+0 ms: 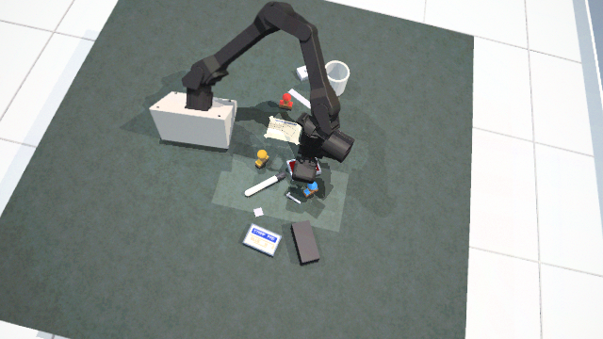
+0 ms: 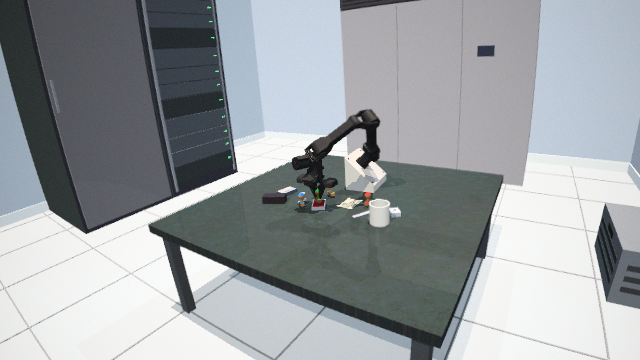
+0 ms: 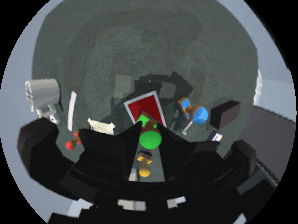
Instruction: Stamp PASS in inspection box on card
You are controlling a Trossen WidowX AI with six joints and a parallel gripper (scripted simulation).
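Now: the green-knobbed pass stamp right at my gripper tip. Also, from my gripper tip: red ink pad: 40 mm below; bolt: 100 mm to the right, 40 mm below, 30 mm behind; blue-knobbed stamp: 70 mm to the right, 20 mm below, 20 mm ahead.
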